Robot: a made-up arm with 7 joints.
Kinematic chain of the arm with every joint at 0, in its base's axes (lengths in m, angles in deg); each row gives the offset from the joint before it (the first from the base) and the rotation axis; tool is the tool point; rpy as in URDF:
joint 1: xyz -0.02 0 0.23 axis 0.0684 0.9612 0.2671
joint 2: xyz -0.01 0.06 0 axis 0.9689 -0.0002 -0.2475
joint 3: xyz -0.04 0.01 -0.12 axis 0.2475 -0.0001 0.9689
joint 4: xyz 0.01 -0.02 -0.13 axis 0.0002 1 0
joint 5: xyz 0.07 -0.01 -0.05 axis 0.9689 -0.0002 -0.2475
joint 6: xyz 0.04 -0.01 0.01 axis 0.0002 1 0
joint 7: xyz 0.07 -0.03 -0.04 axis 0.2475 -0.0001 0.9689
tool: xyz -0.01 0 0.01 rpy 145.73 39.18 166.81
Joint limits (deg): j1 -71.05..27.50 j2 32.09..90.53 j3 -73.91..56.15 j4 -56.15..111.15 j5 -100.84..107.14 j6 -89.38..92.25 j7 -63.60..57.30
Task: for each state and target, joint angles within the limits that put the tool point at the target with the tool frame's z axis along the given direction. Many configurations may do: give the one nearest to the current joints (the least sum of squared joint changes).
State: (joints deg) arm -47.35 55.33 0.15 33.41 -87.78 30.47 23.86
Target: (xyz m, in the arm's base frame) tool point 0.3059 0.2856 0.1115 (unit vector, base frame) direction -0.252 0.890 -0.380
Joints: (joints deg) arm -53.54 65.88 -17.27 41.94 -54.50 27.89 45.43
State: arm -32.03 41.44 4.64 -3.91 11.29 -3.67 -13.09
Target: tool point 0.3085 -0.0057 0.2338 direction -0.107 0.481 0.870
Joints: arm -67.91 32.09 -10.14 -22.83 38.48 -6.94 35.46
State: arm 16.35 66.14 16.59 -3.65 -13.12 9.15 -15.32
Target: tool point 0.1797 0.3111 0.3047 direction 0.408 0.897 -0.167
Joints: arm -14.82 90.53 44.24 -3.92 -51.42 53.19 5.64
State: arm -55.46 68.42 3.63 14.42 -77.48 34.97 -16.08
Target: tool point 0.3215 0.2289 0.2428 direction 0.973 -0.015 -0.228
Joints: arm -60.17 58.74 4.89 20.43 -69.99 20.28 -17.24
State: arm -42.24 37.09 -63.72 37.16 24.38 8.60 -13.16
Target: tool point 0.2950 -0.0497 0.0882 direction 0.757 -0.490 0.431
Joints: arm -68.27 32.09 -46.97 -4.76 17.91 -4.13 -10.03
